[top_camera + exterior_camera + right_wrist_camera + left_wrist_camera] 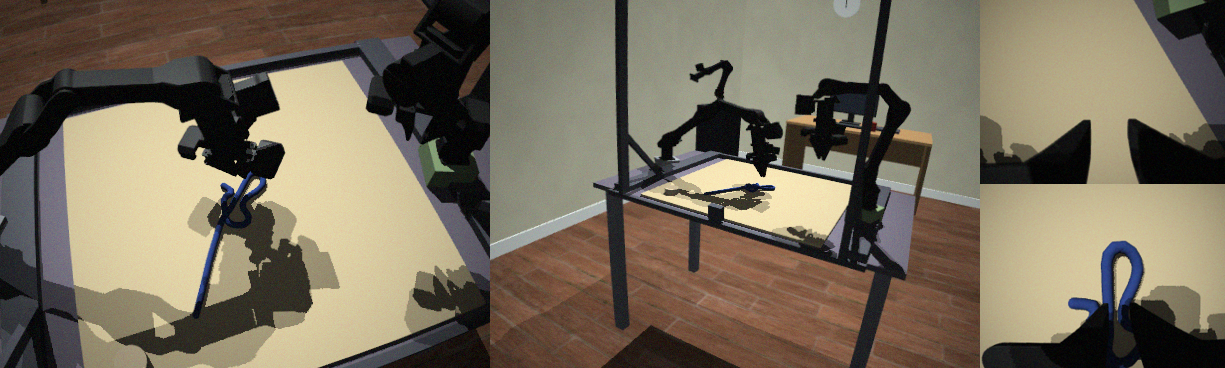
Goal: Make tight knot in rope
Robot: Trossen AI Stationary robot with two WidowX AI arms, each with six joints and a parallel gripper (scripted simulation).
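The tan mat is 90 mm below my left hand, 30 mm behind it and 20 mm to the right of it.
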